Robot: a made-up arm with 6 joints. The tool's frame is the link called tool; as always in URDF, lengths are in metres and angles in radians.
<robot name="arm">
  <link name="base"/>
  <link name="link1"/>
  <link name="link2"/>
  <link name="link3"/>
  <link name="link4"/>
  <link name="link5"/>
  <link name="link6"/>
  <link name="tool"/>
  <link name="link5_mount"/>
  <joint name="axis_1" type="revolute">
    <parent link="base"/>
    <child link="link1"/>
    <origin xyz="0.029 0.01 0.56"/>
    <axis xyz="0 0 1"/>
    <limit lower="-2.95" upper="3.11" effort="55" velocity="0.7"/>
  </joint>
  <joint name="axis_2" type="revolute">
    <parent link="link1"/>
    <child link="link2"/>
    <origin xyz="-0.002 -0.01 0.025"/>
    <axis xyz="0 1 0"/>
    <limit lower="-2.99" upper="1.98" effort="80" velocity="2.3"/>
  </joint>
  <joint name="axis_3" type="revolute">
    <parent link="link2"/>
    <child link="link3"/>
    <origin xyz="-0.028 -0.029 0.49"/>
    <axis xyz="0 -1 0"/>
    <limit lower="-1.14" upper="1.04" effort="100" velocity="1.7"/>
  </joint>
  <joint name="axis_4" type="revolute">
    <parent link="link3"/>
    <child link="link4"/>
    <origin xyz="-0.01 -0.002 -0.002"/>
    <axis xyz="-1 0 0"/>
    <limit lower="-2.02" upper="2.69" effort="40" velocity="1.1"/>
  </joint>
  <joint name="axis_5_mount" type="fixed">
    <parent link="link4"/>
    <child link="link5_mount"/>
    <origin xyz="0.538 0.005 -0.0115"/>
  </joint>
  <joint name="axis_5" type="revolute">
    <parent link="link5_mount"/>
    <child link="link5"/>
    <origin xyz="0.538 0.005 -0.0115"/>
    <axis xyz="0 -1 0"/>
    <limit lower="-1.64" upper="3.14" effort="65" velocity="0.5"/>
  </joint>
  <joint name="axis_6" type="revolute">
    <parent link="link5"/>
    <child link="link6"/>
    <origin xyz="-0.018 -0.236 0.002"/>
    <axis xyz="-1 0 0"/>
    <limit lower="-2.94" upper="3.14" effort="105" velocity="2.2"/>
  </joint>
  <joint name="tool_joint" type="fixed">
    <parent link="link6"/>
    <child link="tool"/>
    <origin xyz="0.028 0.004 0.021" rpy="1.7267 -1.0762 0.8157"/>
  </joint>
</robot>
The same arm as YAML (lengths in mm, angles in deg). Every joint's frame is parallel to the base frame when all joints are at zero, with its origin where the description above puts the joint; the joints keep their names.
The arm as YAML. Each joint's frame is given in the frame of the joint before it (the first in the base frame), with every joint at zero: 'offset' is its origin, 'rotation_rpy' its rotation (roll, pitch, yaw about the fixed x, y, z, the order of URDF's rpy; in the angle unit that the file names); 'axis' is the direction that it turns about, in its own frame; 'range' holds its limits. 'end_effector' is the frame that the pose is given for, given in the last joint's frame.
length_unit: mm
angle_unit: deg
chain:
  - id: axis_1
    offset: [29.0, 10.0, 560.0]
    rotation_rpy: [0.0, 0.0, 0.0]
    axis: "+z"
    range: [-169.02, 178.19]
  - id: axis_2
    offset: [-2.0, -10.0, 25.0]
    rotation_rpy: [0.0, 0.0, 0.0]
    axis: "+y"
    range: [-171.31, 113.45]
  - id: axis_3
    offset: [-28.0, -29.0, 490.0]
    rotation_rpy: [0.0, 0.0, 0.0]
    axis: "-y"
    range: [-65.32, 59.59]
  - id: axis_4
    offset: [-10.0, -2.0, -2.0]
    rotation_rpy: [0.0, 0.0, 0.0]
    axis: "-x"
    range: [-115.74, 154.13]
  - id: axis_5
    offset: [1076.0, 10.0, -23.0]
    rotation_rpy: [0.0, 0.0, 0.0]
    axis: "-y"
    range: [-93.97, 179.91]
  - id: axis_6
    offset: [-18.0, -236.0, 2.0]
    rotation_rpy: [0.0, 0.0, 0.0]
    axis: "-x"
    range: [-168.45, 179.91]
end_effector:
  offset: [28.0, 4.0, 21.0]
  rotation_rpy: [98.93, -61.66, 46.74]

